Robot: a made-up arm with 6 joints. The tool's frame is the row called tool.
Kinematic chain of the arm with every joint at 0, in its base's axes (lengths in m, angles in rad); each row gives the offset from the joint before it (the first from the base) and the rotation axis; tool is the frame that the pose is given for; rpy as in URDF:
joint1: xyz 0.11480 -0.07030 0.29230 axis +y
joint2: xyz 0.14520 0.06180 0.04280 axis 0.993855 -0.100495 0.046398
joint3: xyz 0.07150 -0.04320 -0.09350 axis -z
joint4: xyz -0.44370 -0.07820 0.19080 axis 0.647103 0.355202 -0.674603
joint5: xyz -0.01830 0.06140 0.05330 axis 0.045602 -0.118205 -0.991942
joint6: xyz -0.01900 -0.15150 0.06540 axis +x
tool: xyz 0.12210 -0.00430 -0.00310 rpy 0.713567 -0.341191 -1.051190
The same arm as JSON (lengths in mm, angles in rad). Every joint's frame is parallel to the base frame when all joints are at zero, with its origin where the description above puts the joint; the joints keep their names.
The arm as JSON. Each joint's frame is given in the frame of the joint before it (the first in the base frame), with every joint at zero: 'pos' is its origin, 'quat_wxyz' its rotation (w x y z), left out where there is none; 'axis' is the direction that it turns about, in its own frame. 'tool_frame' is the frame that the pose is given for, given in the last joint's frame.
{
  "length_unit": "mm",
  "angle_unit": "rad",
  "joints": [
    {
      "joint": "joint1",
      "pos": [
        114.8,
        -70.3,
        292.3
      ],
      "axis": [
        0.0,
        1.0,
        0.0
      ]
    },
    {
      "joint": "joint2",
      "pos": [
        145.2,
        61.8,
        42.8
      ],
      "axis": [
        0.993855,
        -0.100495,
        0.046398
      ]
    },
    {
      "joint": "joint3",
      "pos": [
        71.5,
        -43.2,
        -93.5
      ],
      "axis": [
        0.0,
        0.0,
        -1.0
      ]
    },
    {
      "joint": "joint4",
      "pos": [
        -443.7,
        -78.2,
        190.8
      ],
      "axis": [
        0.647103,
        0.355202,
        -0.674603
      ]
    },
    {
      "joint": "joint5",
      "pos": [
        -18.3,
        61.4,
        53.3
      ],
      "axis": [
        0.045602,
        -0.118205,
        -0.991942
      ]
    },
    {
      "joint": "joint6",
      "pos": [
        -19.0,
        -151.5,
        65.4
      ],
      "axis": [
        1.0,
        0.0,
        0.0
      ]
    }
  ],
  "tool_frame": {
    "pos": [
      122.1,
      -4.3,
      -3.1
    ],
    "quat_wxyz": [
      0.828534,
      0.217921,
      -0.310297,
      -0.412016
    ]
  }
}

